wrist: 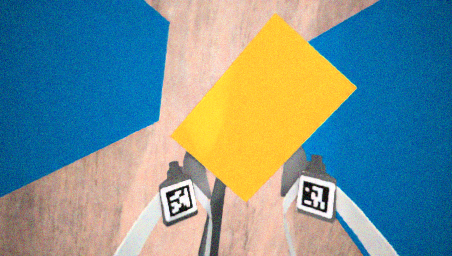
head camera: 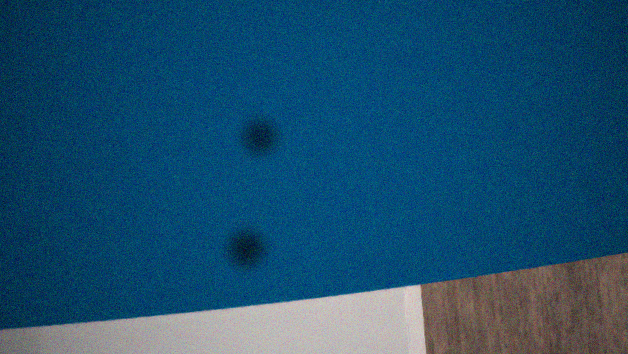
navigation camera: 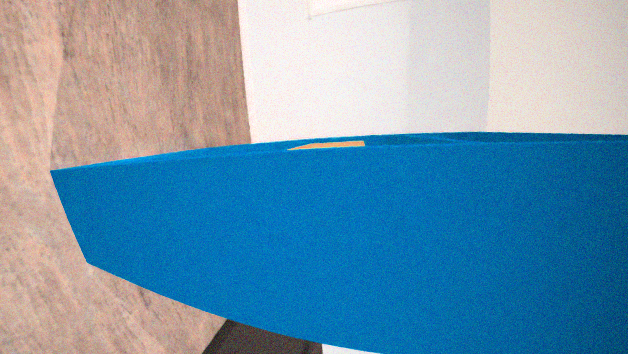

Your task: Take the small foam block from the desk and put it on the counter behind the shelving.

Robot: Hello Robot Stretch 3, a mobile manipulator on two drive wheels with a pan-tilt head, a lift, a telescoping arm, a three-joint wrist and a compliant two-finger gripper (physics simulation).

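Places are measured from the robot's base along level axes (x ahead, y left, z up), in millimetres.
Pixels of known places: gripper, fingertip midpoint: (wrist: 243, 160).
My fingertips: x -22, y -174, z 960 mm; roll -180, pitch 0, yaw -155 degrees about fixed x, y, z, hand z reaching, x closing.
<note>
Ahead of a thing's pixels: the offset from my fingertips to its middle. "*": to the spot under its first point. Level surfaces: height alone.
The small foam block @(dz +19, dx +7, dy -41 mm) (wrist: 265, 105) is a yellow rectangle, turned at an angle, in the middle of the wrist view. My gripper (wrist: 243, 160) is shut on its near corner, with one fingertip on each side, and holds it above the wood floor. The shelving is tall and blue; one blue side fills most of the head view (head camera: 350, 175) and one spans the navigation view (navigation camera: 325, 215). In the wrist view blue shelving (wrist: 75, 75) stands at the left, and more of it at the right. The desk and the counter cannot be made out.
Wood floor @(dz -960 mm) (head camera: 525, 310) (navigation camera: 140, 75) (wrist: 75, 220) runs beside and between the blue units. White wall (head camera: 250, 330) (navigation camera: 350, 75) stands beyond the blue side. An orange-tan shelf board @(dz +166, dx +768, dy +181 mm) (navigation camera: 335, 145) shows at the blue unit's edge. A dark piece @(* dz -420, dx +1180, dy -1171 mm) (navigation camera: 270, 340) shows at the bottom of the navigation view.
</note>
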